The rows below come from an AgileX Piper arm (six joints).
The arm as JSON. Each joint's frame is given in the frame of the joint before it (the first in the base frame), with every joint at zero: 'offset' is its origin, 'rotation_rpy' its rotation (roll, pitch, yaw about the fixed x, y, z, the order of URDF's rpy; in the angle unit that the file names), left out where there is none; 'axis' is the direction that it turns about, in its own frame. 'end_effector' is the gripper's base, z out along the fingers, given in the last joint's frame.
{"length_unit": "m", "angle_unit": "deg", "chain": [
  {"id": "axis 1", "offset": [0.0, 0.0, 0.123], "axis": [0.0, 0.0, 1.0]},
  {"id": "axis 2", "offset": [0.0, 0.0, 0.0], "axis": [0.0, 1.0, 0.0]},
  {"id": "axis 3", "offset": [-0.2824, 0.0, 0.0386], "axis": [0.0, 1.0, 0.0]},
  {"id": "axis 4", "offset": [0.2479, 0.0, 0.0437], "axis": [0.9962, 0.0, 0.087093]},
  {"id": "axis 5", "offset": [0.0, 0.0, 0.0], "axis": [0.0, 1.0, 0.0]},
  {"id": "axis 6", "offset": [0.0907, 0.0, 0.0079], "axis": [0.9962, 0.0, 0.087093]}
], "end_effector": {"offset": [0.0, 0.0, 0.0], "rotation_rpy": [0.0, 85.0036, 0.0]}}
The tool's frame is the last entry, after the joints.
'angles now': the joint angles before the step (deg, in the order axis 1, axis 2, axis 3, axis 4, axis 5, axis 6). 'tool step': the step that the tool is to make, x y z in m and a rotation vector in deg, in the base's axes. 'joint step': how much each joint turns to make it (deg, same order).
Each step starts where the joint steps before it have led.
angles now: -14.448 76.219 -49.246 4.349 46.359 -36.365
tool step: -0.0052 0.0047 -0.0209 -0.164 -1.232 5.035
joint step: 0.005 0.057 5.184 3.664 -5.946 -7.726
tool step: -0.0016 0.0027 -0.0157 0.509 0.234 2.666
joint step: -0.007 1.208 2.816 2.949 -3.202 -4.970
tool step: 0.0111 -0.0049 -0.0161 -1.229 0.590 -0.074
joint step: 0.008 4.301 0.018 -1.159 -4.132 0.106
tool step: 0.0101 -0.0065 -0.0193 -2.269 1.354 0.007
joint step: -0.009 4.832 -0.015 -3.621 -4.246 1.878
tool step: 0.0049 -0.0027 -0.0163 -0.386 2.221 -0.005
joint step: -0.001 3.731 0.016 -1.560 -1.744 0.992
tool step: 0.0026 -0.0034 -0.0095 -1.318 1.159 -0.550
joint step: -0.001 2.183 -0.005 -3.595 -1.457 3.215
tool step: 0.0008 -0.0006 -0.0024 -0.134 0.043 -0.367
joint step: 0.003 0.537 0.043 -0.564 -0.576 0.815
